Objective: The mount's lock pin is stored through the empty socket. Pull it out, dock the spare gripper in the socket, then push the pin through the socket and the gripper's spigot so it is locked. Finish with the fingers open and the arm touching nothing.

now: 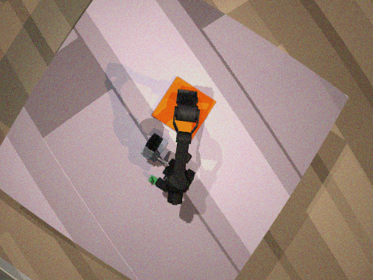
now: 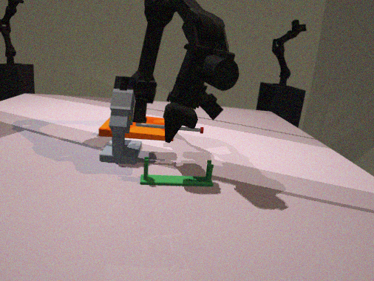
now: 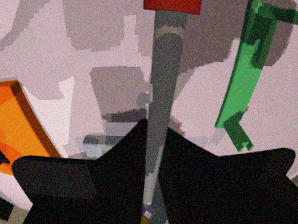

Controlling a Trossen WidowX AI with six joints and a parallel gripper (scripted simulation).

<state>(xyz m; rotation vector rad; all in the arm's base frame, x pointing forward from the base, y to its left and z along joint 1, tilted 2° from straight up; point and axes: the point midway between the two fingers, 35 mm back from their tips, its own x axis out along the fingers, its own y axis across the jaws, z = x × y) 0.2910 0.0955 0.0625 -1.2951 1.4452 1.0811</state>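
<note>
The grey mount is 2 cm behind my gripper tip, 10 cm to the right of it and 1 cm above it. From my gripper tip the other things lie so: green rack: 10 cm ahead, 2 cm to the left, 2 cm below; then spare gripper: 3 cm behind, 10 cm to the right, 7 cm above.
</note>
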